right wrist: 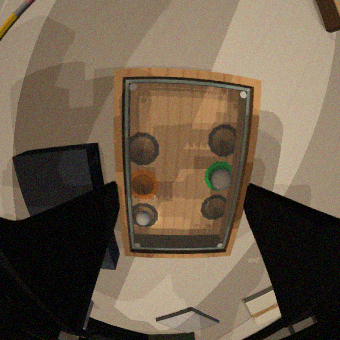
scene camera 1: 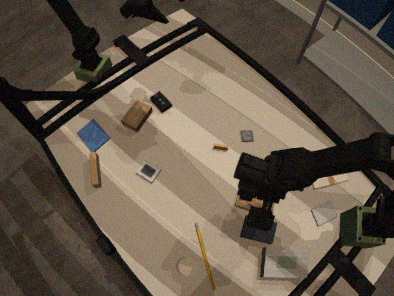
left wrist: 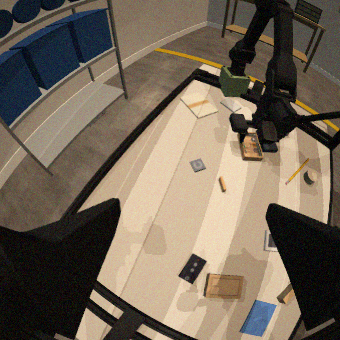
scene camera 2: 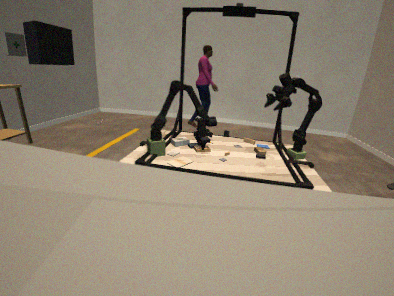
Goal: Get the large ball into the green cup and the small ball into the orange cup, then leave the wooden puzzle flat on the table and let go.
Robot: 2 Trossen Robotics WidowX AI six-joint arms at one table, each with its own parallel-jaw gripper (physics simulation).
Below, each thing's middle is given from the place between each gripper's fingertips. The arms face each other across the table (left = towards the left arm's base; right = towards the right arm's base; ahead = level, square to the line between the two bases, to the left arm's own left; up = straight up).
Now: the wooden puzzle (right wrist: 184, 140) 10 mm to the left of my right hand. The rest, counted from my right hand: dark blue block (right wrist: 47, 177) (70 mm behind, 40 mm to the right, 10 mm below).
Right now the wooden puzzle is 16 cm behind my left hand, 37 cm to the right of it and 34 cm below it. The rest, counted from my left hand: dark blue block (23 cm behind, 42 cm to the right, 34 cm below).
